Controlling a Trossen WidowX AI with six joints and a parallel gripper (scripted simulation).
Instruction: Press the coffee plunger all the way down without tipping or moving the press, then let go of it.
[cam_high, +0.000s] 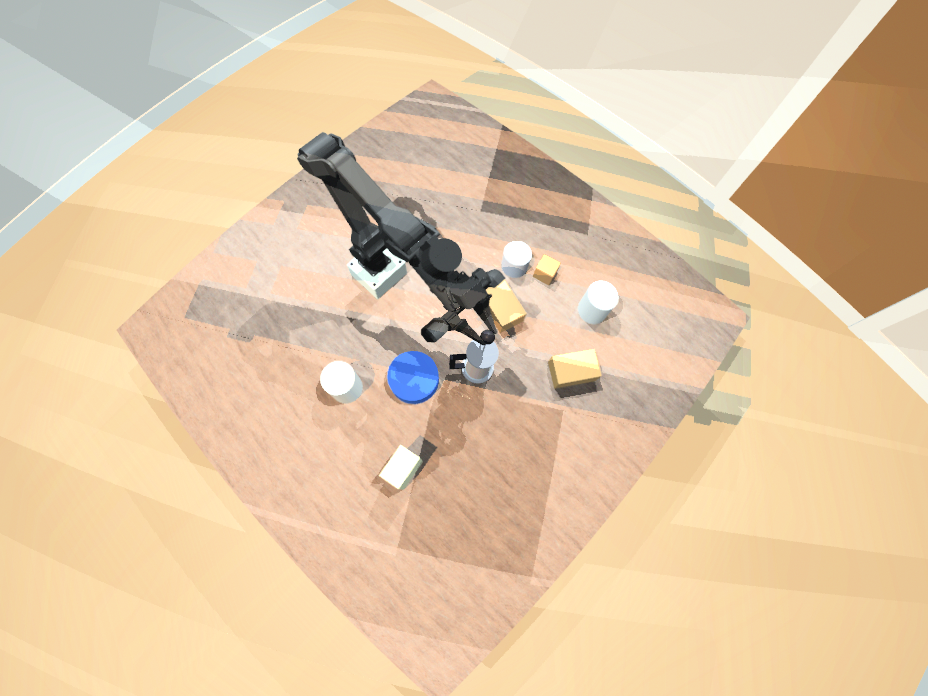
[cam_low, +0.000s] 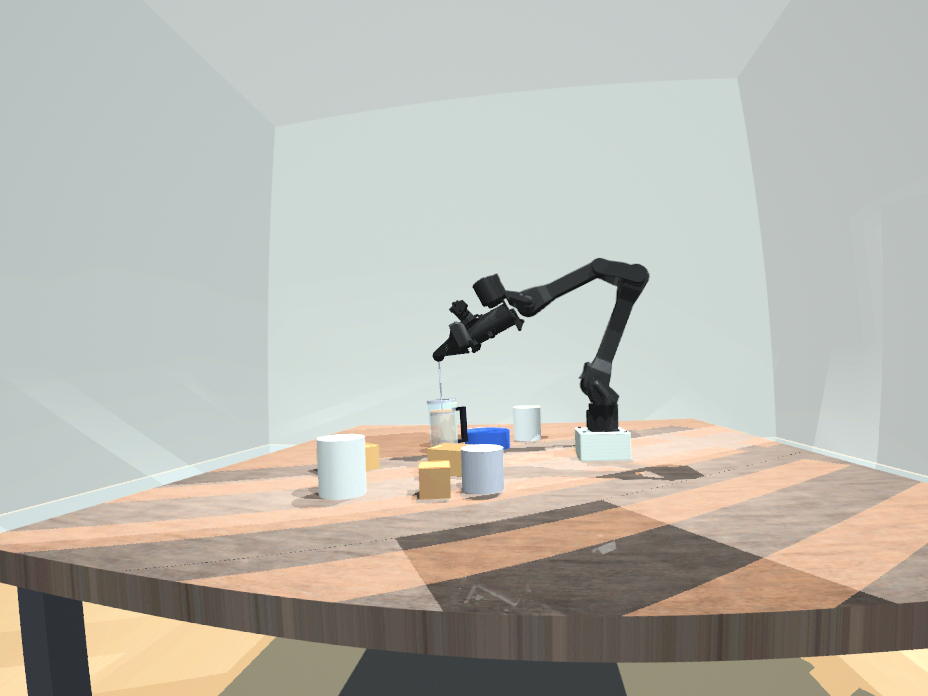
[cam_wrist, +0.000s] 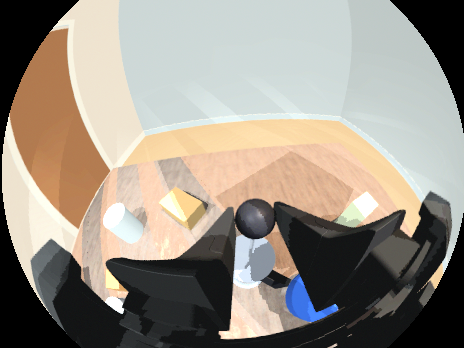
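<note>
My gripper tip is 2 cm past the coffee press, 1 cm to the left of it and 12 cm above it. From my gripper tip the other things lie so: small orange cube 7 cm behind, 32 cm to the left, 22 cm below.
</note>
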